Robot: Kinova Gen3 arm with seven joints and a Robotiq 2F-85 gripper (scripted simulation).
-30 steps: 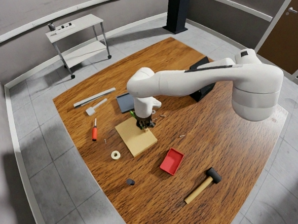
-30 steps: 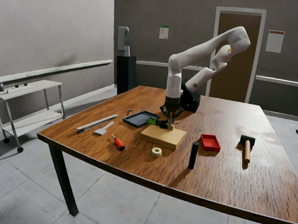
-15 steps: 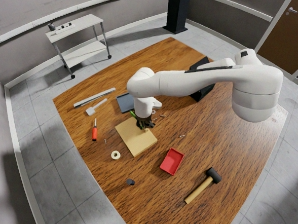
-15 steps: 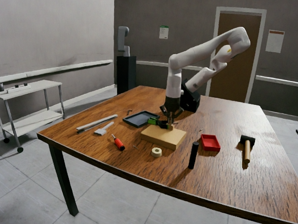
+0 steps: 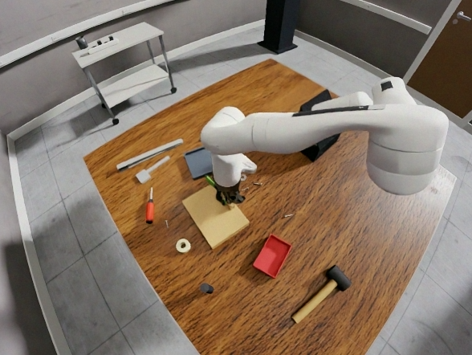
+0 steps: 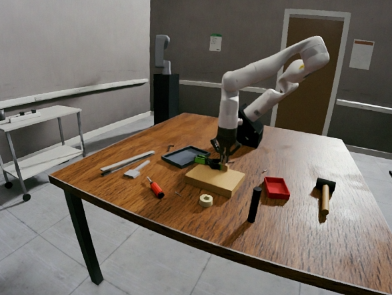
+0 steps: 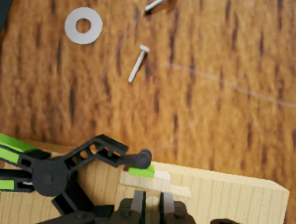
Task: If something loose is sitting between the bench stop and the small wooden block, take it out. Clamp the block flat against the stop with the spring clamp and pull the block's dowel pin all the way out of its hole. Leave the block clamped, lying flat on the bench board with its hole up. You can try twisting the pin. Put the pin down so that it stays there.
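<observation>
Right now the pale dowel pin is 20 mm below my hand. From my hand the other things lie so: wooden block: 40 mm below; then bench board: 50 mm ahead, 10 mm to the right, 60 mm below; then red bin: 10 mm ahead, 230 mm to the left, 70 mm below.
</observation>
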